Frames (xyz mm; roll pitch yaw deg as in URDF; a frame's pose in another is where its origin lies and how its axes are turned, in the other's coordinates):
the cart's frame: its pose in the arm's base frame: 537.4 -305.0 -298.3 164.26 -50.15 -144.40
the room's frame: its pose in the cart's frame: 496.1 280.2 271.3 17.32 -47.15 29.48
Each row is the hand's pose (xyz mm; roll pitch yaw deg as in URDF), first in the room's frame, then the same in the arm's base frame.
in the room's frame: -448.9 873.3 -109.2 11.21 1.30 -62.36
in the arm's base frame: 331.1 543.3 -410.8 -156.77 -29.70 -115.89
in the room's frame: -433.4 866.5 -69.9 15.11 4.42 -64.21
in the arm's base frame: 315.7 516.4 -440.3 -153.49 -33.13 -114.51
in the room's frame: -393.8 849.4 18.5 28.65 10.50 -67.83
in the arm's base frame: 276.5 453.8 -505.3 -141.25 -39.77 -111.53
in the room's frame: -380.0 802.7 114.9 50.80 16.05 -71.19
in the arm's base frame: 265.6 363.7 -563.8 -120.48 -45.78 -108.37
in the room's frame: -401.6 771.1 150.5 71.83 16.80 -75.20
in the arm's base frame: 289.5 320.1 -579.8 -102.22 -47.02 -102.98
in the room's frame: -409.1 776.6 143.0 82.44 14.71 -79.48
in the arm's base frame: 296.6 329.1 -576.6 -94.89 -45.24 -96.82
